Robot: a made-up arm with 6 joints.
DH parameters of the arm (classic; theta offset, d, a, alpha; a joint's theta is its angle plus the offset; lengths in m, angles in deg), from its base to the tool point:
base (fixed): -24.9 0 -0.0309 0
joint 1: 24.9 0.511 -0.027 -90
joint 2: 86.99 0 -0.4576 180
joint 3: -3.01 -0.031 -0.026 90
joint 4: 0 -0.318 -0.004 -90
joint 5: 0 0.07 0.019 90
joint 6: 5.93 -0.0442 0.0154 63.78
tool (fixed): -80.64 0.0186 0 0
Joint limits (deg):
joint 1: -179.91..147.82
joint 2: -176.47..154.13
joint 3: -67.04..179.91
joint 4: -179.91..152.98
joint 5: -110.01..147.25
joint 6: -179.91..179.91
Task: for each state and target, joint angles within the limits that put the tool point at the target. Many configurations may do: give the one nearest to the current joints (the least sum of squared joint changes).
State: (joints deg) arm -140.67 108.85 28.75 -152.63 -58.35 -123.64
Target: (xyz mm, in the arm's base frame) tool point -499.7 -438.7 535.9
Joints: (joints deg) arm -145.01 63.71 24.57 -151.14 -61.54 -122.80
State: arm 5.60 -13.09 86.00 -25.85 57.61 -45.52
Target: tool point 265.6 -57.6 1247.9
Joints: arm -9.45 20.44 74.06 -27.31 56.46 -44.28
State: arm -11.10 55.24 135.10 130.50 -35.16 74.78
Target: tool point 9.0 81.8 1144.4
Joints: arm -3.56 40.09 149.75 144.01 -35.81 78.30
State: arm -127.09 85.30 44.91 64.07 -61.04 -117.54
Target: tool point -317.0 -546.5 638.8
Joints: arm -115.05 54.18 15.59 58.45 -66.90 -113.60
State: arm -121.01 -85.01 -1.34 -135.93 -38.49 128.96
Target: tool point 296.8 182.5 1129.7
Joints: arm -132.29 -48.72 33.61 -147.34 -32.18 129.58
